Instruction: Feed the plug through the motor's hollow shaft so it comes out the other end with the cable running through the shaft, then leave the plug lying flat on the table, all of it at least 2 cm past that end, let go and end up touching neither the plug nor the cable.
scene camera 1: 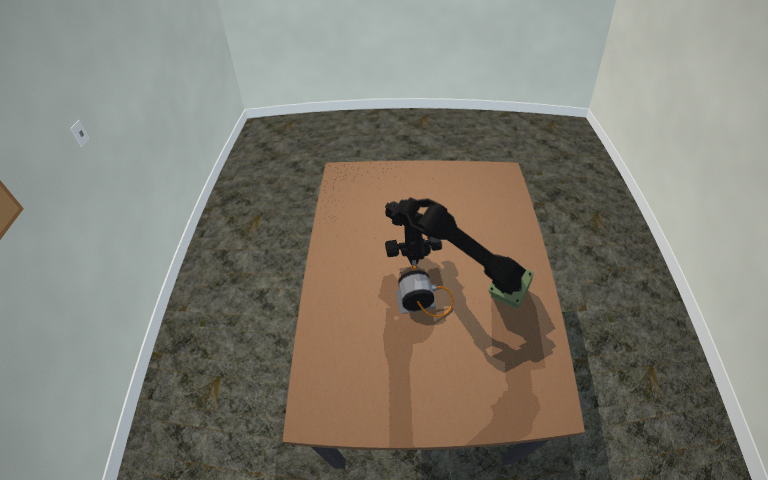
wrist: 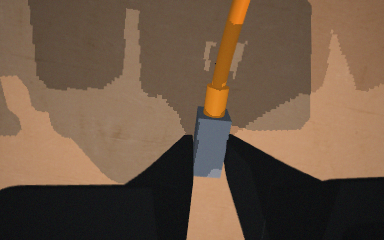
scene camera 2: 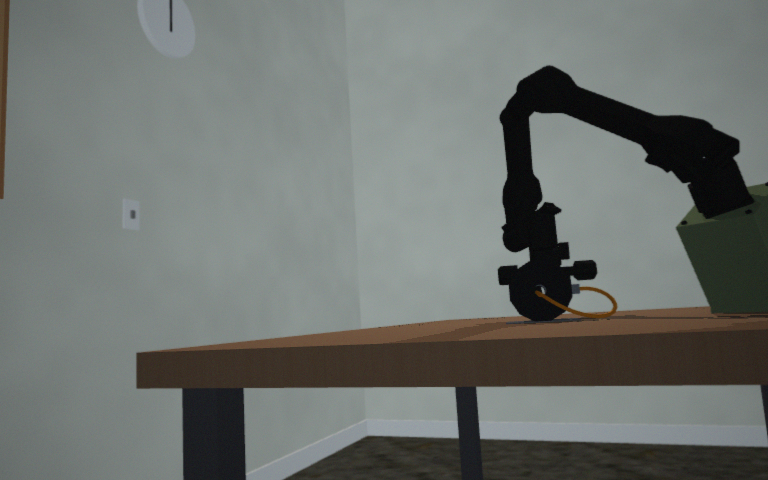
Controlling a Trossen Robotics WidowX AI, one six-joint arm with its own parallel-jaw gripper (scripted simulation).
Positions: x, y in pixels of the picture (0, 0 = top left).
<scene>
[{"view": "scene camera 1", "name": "my gripper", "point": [414, 263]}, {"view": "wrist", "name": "my gripper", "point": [207, 143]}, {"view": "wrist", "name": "plug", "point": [211, 134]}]
</scene>
